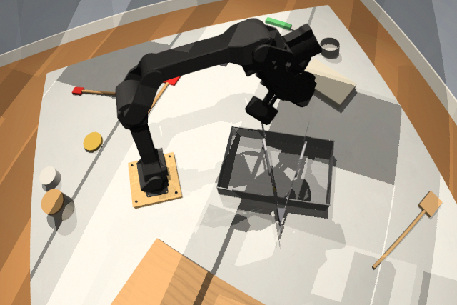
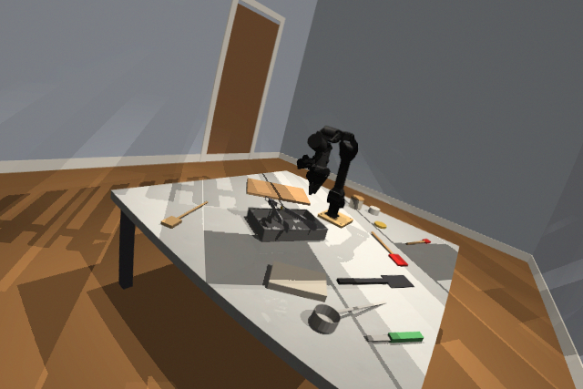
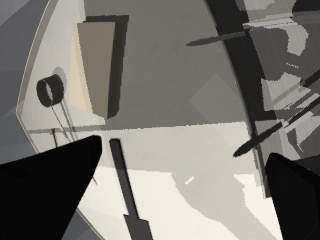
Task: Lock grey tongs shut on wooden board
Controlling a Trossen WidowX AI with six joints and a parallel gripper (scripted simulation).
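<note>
Now: gripper tip 19 cm above the grey roasting tin, 10 cm to the left of it and 4 cm past it. From my gripper tip the other things lie so: red spatula 32 cm behind, 30 cm to the left, 21 cm below; then black spatula 36 cm to the left, 21 cm below, 4 cm behind; then beige block 23 cm ahead, 20 cm below, 16 cm to the left.
</note>
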